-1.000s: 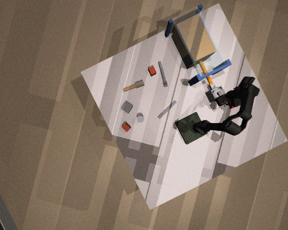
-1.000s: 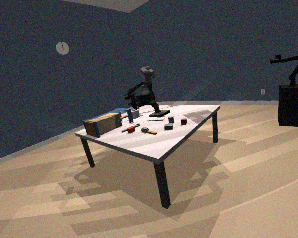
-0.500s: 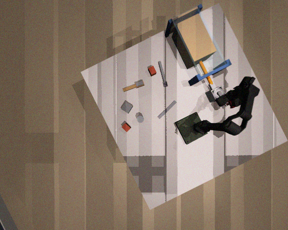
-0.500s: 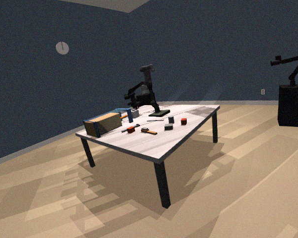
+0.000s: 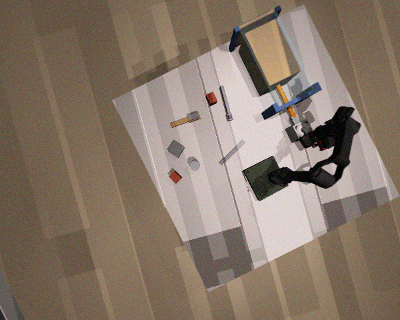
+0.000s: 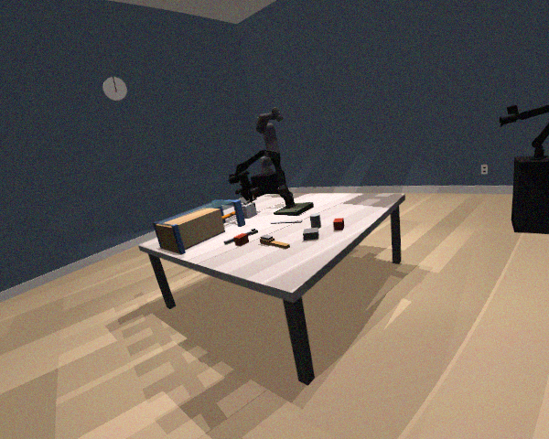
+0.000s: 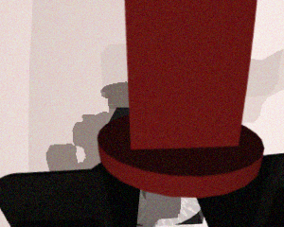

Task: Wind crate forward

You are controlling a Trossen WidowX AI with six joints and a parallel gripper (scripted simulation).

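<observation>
My gripper tip is 2 cm past the winch handle and 2 cm below it. Also, from my gripper tip: blue frame 21 cm ahead, 1 cm to the right, 2 cm above; red knob 5 cm behind, 5 cm above; grey winch 3 cm ahead, 1 cm to the right, 6 cm below.
</observation>
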